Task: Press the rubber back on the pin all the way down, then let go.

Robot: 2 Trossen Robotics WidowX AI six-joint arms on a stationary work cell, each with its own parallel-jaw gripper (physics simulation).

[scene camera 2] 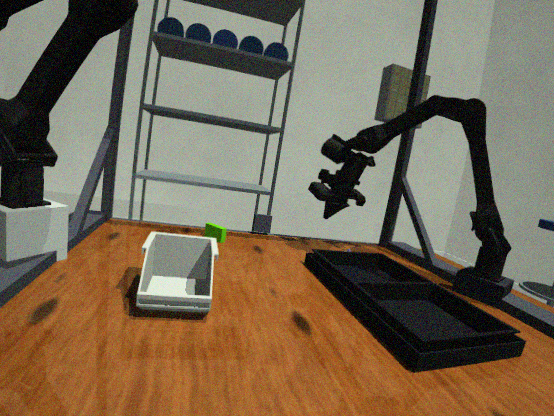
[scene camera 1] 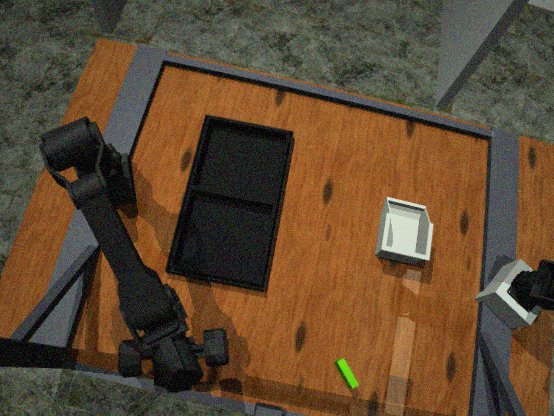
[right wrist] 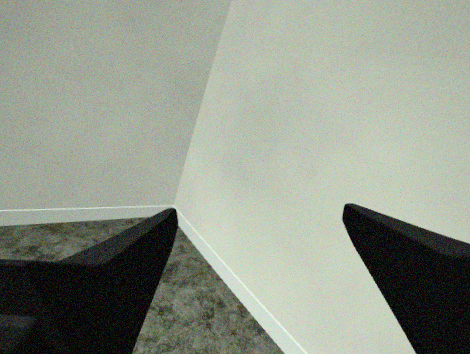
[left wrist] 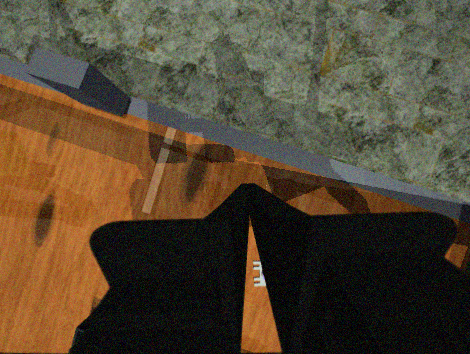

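Pixels of known places: left gripper, fingertip midpoint: (scene camera 2: 324, 218) (left wrist: 247, 190); right gripper, fingertip midpoint: (right wrist: 259, 214); left arm's base at its link origin: (scene camera 2: 486, 275); right arm's base at its link origin: (scene camera 2: 21, 202) (scene camera 1: 525, 291).
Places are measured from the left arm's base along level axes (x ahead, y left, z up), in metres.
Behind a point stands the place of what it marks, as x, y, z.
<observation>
A small white piece (left wrist: 259, 274) {0.089, -0.327, -0.046} with short teeth and a trace of purple shows in the left wrist view through the gap between the finger bodies; it looks like part of the pin. The rest of it is hidden, and its rubber back cannot be made out. My left gripper (scene camera 2: 328, 216) {0.093, -0.426, 0.027} (left wrist: 247, 190) {0.093, -0.426, 0.027} is shut and empty, fingertips together, above the table near its edge. In scene camera 1 its fingertips are hidden under its body. My right gripper (right wrist: 259, 214) {1.117, -0.497, 0.366} is open and empty, facing walls and floor away from the table.
A black two-compartment tray (scene camera 1: 215, 281) {0.187, -0.262, -0.032} (scene camera 2: 467, 351) {0.353, 0.076, -0.026} lies beside the left arm. A white bin (scene camera 1: 402, 257) {0.589, -0.299, -0.016} (scene camera 2: 175, 303) {0.635, -0.182, -0.025} stands across the table. A green block (scene camera 1: 347, 373) {0.406, -0.503, -0.013} (scene camera 2: 215, 233) {0.412, -0.493, -0.030} lies near the table's edge. Dark frame posts and a raised border surround the work area.
</observation>
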